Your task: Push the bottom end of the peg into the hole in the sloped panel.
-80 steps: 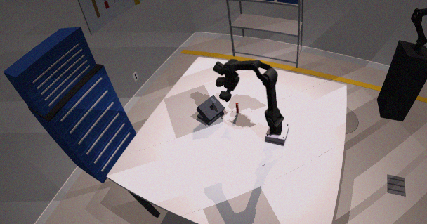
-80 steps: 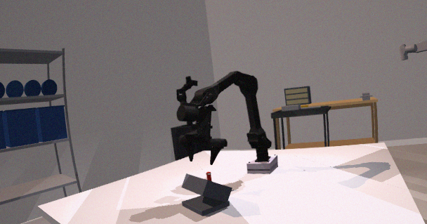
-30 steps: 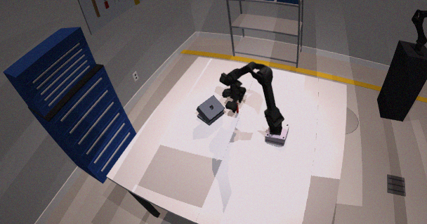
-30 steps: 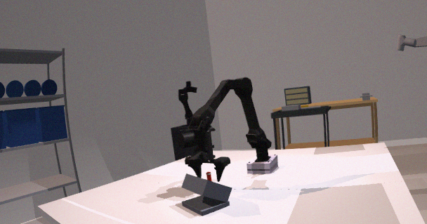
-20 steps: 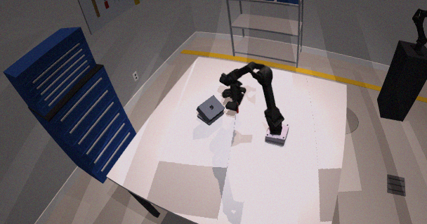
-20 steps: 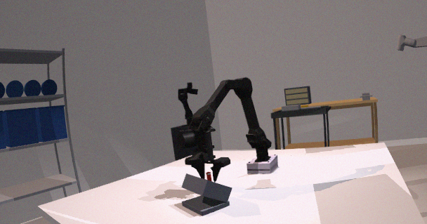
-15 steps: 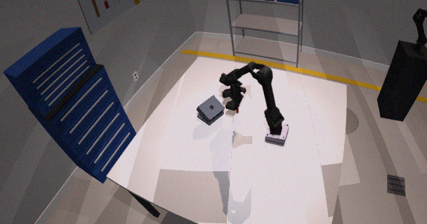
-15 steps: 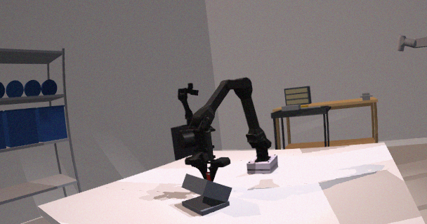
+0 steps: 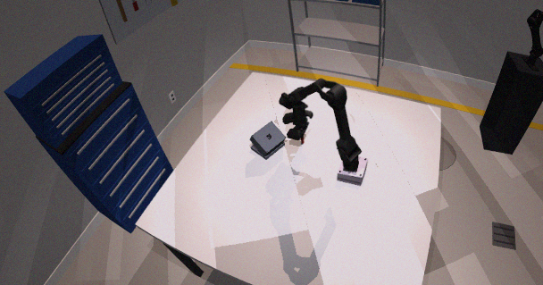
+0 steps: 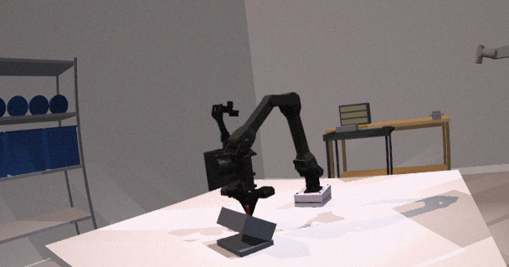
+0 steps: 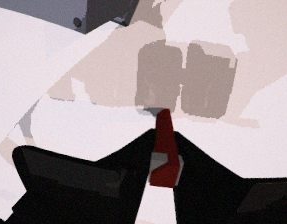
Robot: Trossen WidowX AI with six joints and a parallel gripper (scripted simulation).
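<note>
Right now the sloped panel is 150 mm ahead of my gripper tip, 70 mm to the left of it and 20 mm above it. The rest, counted from my gripper tip: red peg (20 mm above).
</note>
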